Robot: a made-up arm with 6 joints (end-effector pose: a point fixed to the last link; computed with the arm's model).
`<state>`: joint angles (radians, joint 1 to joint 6).
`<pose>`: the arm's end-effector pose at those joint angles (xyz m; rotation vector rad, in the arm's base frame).
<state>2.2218 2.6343 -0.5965 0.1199 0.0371 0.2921</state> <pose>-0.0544 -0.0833 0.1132 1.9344 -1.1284 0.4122</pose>
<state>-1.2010 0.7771 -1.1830 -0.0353 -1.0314 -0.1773</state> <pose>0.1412 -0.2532 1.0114 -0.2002 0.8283 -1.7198</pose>
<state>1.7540 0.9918 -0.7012 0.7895 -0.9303 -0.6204</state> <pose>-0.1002 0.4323 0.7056 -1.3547 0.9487 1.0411</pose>
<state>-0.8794 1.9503 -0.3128 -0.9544 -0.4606 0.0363</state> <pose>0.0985 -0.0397 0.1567 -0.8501 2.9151 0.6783</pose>
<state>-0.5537 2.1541 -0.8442 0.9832 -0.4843 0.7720</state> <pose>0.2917 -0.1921 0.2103 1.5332 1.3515 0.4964</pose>
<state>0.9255 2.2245 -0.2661 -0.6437 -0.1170 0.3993</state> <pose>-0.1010 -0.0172 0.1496 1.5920 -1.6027 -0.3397</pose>
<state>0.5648 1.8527 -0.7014 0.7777 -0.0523 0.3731</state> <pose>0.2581 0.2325 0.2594 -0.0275 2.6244 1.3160</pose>
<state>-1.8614 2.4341 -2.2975 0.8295 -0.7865 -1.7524</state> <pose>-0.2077 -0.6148 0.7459 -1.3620 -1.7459 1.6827</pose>
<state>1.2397 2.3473 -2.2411 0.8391 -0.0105 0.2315</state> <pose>0.1303 0.6116 0.7179 -1.0948 1.4452 1.9685</pose>
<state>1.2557 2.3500 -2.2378 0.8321 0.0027 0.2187</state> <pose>0.1193 0.6147 0.7132 -1.1395 1.4538 1.9643</pose>
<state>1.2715 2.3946 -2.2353 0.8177 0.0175 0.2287</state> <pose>0.1097 0.6230 0.6817 -1.1775 1.5165 1.9645</pose>
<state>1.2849 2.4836 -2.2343 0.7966 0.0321 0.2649</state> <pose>0.1017 0.6326 0.6216 -1.1990 1.6388 1.9660</pose>
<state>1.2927 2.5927 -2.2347 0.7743 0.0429 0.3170</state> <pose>0.0959 0.6361 0.5489 -1.1939 1.7905 1.9621</pose>
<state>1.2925 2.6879 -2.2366 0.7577 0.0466 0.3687</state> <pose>0.0942 0.6323 0.4869 -1.1607 1.9226 1.9534</pose>
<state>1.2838 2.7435 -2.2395 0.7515 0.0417 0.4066</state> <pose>0.0986 0.6270 0.4525 -1.1100 1.9958 1.9486</pose>
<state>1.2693 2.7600 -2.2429 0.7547 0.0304 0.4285</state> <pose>0.1084 0.6242 0.4444 -1.0554 2.0105 1.9520</pose>
